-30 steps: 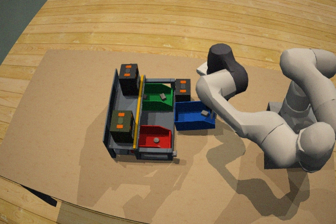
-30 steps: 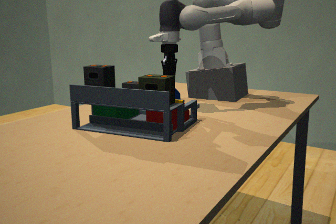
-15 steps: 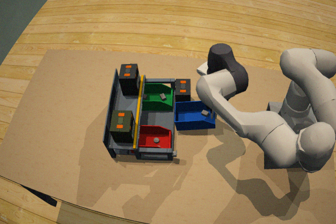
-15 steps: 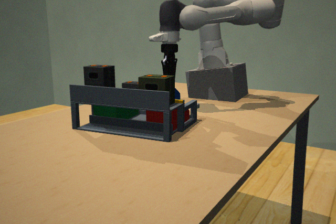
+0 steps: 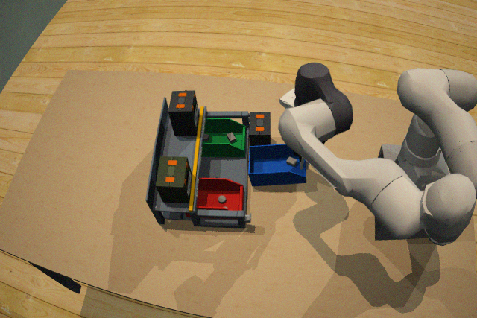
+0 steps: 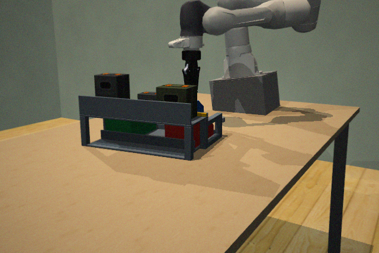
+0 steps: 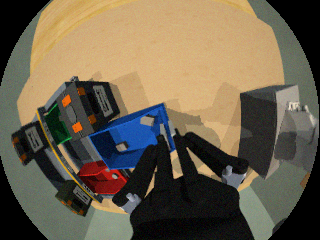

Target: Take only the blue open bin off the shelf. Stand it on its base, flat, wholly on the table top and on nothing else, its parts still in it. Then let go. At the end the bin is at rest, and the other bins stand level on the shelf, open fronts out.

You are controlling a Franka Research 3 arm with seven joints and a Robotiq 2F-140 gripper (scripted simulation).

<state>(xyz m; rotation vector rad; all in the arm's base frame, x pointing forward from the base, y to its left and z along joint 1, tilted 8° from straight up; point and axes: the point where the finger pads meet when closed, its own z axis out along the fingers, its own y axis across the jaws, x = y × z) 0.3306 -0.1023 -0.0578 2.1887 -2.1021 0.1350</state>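
Right now the blue open bin is 8 cm ahead of my hand and 3 cm below it. Also, from my hand: yellow bar: 32 cm ahead, 2 cm to the left, 2 cm above; then red bin: 27 cm ahead, 12 cm to the left, 4 cm below; then green bin: 28 cm ahead, 10 cm to the right, 4 cm below.
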